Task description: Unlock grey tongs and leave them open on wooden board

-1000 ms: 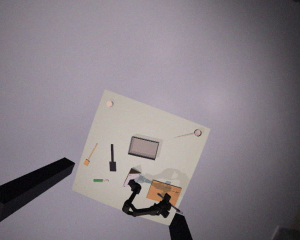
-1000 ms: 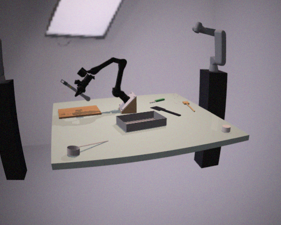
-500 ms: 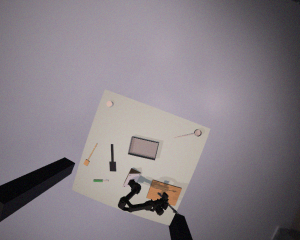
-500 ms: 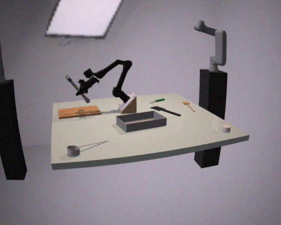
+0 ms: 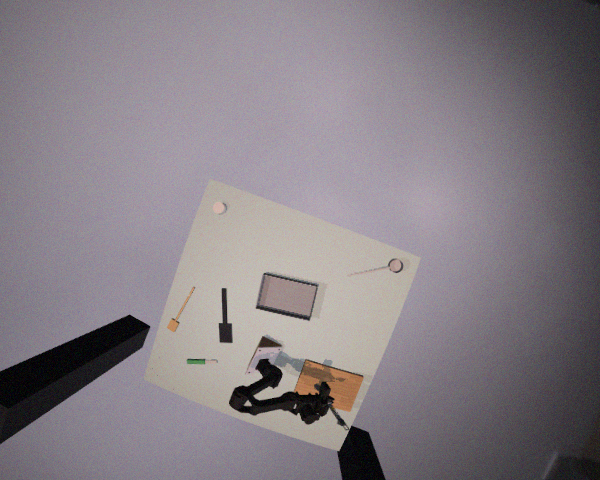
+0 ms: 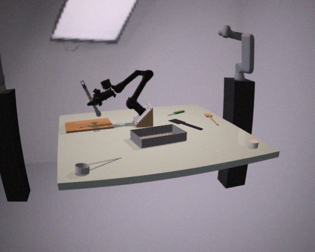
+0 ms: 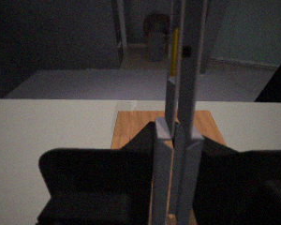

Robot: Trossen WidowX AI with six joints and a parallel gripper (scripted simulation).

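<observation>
Now: the wooden board 160 mm below my gripper tip, 30 mm behind it and 10 mm to the right of it. Also, from my gripper tip: black spatula (700 mm to the left, 170 mm below, 70 mm ahead); green-handled tool (720 mm to the left, 220 mm behind, 160 mm below); roasting tin (440 mm to the left, 360 mm ahead, 140 mm below).
</observation>
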